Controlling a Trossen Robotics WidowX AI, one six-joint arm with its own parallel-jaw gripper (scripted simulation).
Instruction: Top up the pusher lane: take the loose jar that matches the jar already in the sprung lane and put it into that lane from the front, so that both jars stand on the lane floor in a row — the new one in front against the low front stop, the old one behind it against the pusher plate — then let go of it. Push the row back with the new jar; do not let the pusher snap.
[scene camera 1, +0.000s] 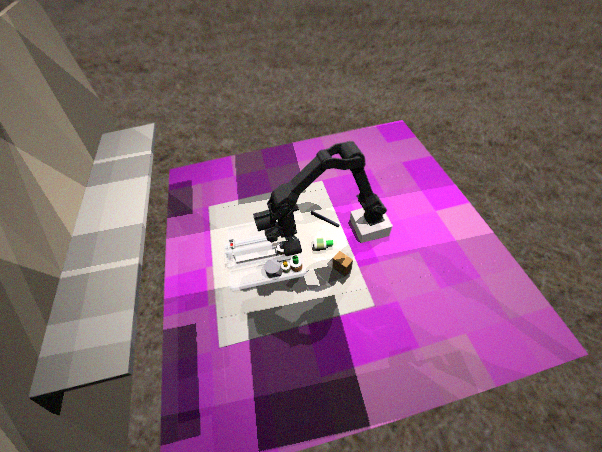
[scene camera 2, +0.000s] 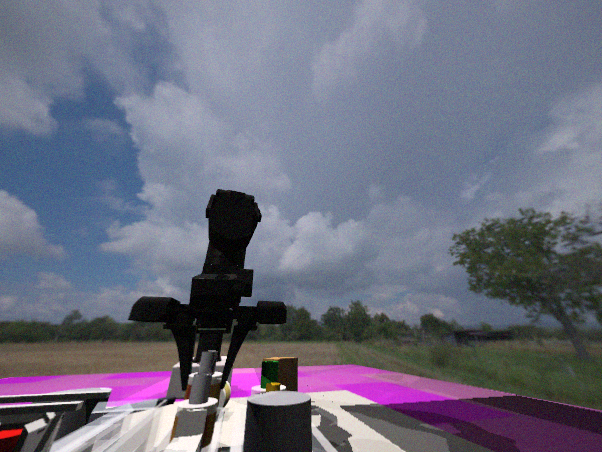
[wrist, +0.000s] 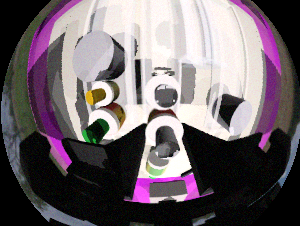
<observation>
In view: the gripper (scene camera 2: 203, 389), a grey-capped jar (wrist: 162, 92), a grey cylinder (wrist: 98, 56), a grey cylinder (wrist: 234, 114) and a pusher lane (scene camera 1: 255, 244).
The gripper shows as well in scene camera 1 (scene camera 1: 291, 244) and in the wrist view (wrist: 163, 126).
</observation>
